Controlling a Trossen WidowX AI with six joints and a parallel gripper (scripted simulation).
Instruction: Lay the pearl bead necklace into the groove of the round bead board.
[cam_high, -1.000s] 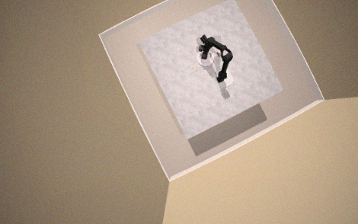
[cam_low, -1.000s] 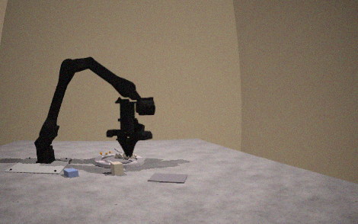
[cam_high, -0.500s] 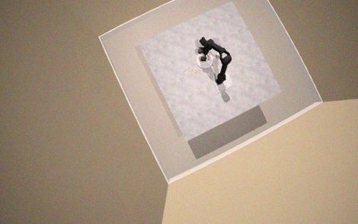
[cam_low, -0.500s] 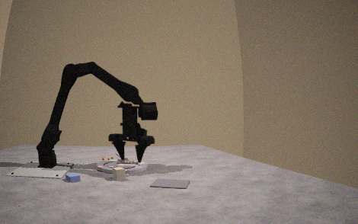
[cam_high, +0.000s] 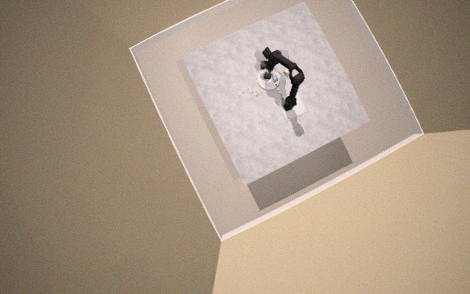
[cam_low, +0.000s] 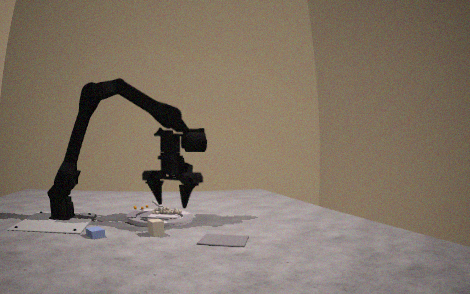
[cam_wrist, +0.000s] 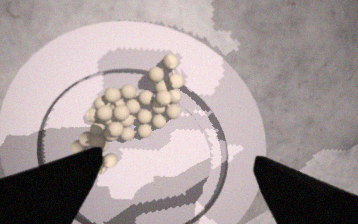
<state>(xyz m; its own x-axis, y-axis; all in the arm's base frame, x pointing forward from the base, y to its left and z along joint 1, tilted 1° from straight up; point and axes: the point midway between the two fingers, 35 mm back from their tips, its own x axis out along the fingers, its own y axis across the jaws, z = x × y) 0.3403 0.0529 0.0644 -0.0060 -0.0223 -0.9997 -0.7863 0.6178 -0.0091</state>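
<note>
The round bead board lies 40 mm behind my gripper tip and 30 mm below it. The rest, counted from my gripper tip: flat grey plate 230 mm to the right, 110 mm ahead, 40 mm below; cream cube 170 mm to the right, 40 mm behind, 20 mm below; blue block 200 mm to the right, 190 mm behind, 30 mm below.
</note>
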